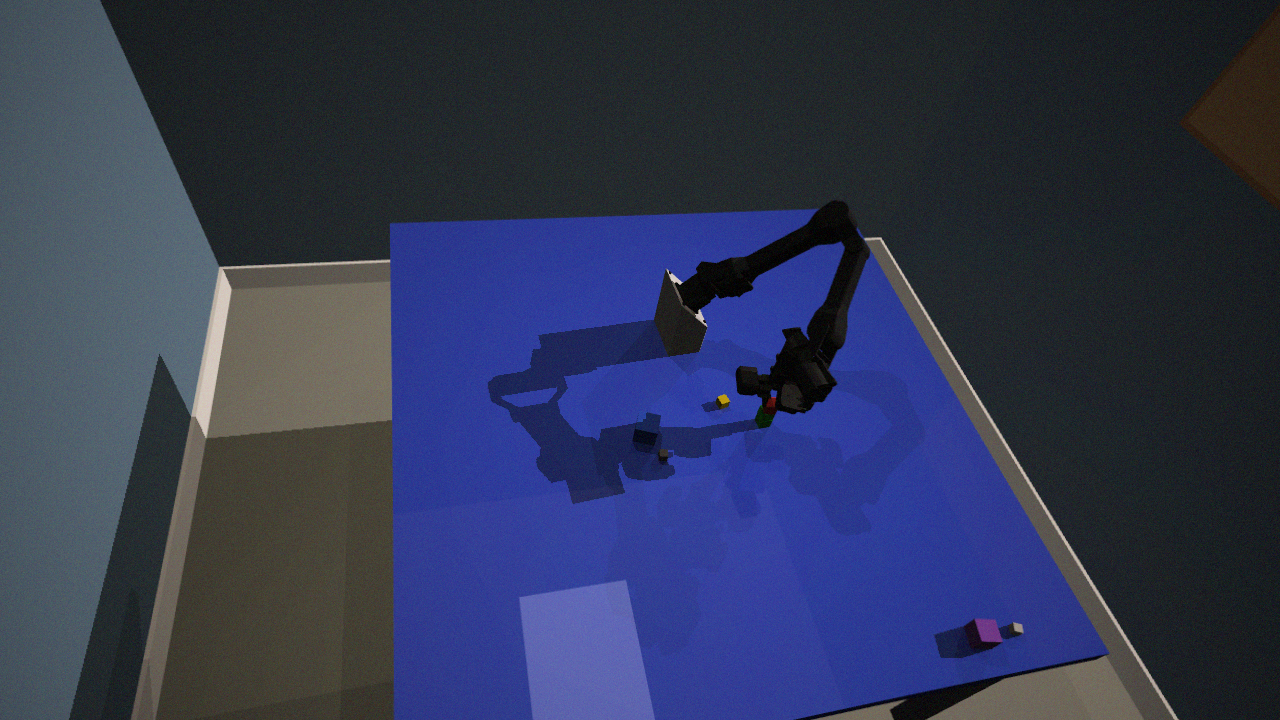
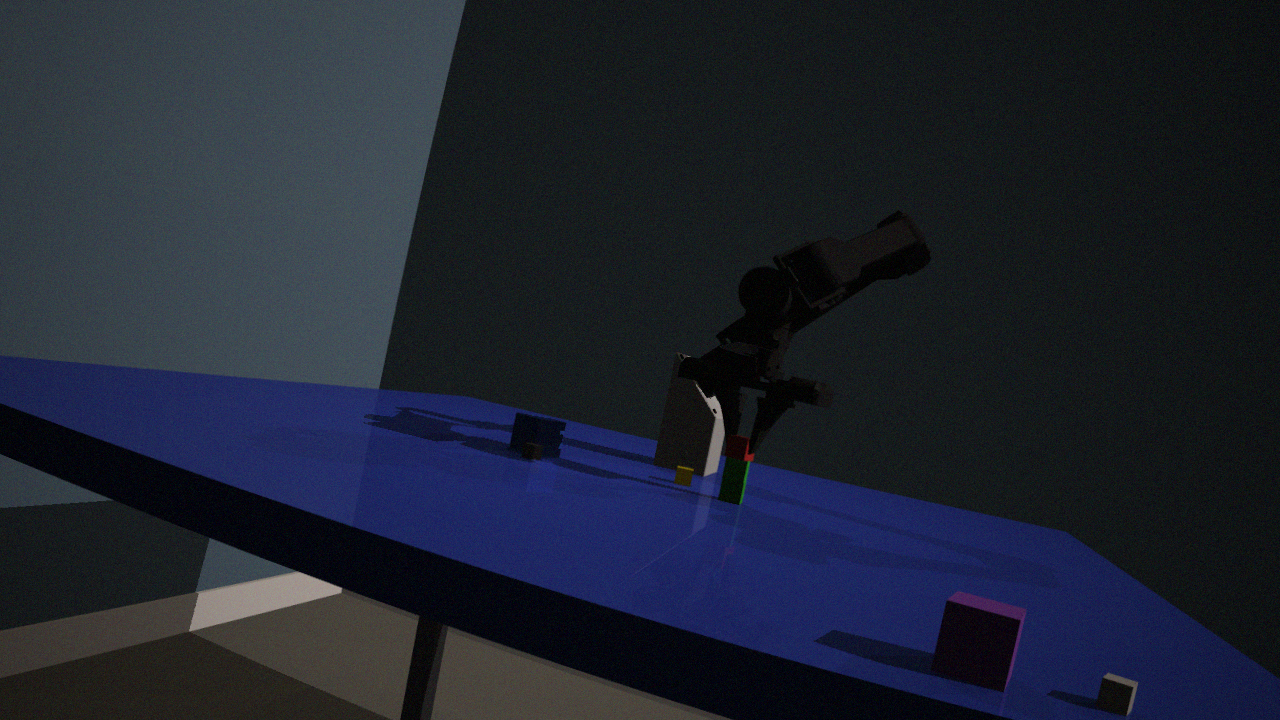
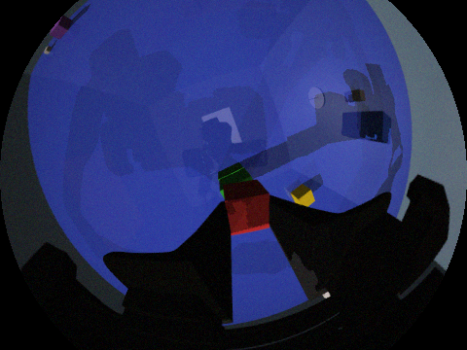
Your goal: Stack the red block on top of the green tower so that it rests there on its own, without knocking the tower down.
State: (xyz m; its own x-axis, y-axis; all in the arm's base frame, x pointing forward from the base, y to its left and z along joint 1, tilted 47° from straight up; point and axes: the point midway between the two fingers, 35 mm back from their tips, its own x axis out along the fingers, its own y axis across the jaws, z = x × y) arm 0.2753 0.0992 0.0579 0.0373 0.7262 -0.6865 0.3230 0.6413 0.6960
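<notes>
My gripper tip is right at the red block. Also, from my gripper tip: tiny grey cube: 30 mm ahead, 250 mm to the right, 50 mm below; then small yellow block: 70 mm behind, 70 mm to the right, 50 mm below; then blue block: 30 mm behind, 270 mm to the right, 40 mm below.
</notes>
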